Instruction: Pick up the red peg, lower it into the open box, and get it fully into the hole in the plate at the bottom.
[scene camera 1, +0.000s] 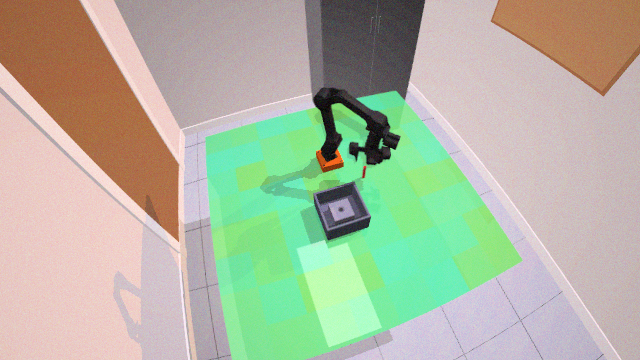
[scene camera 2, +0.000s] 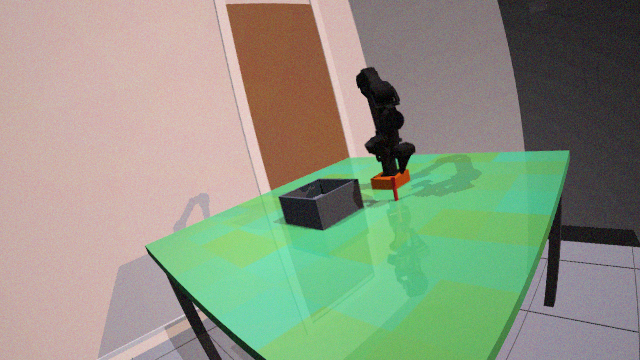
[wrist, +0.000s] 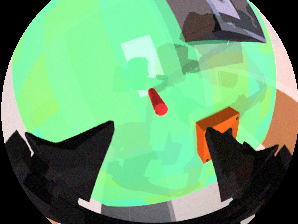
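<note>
My gripper (scene camera 2: 394, 170), (wrist: 162, 129), in sight.
</note>
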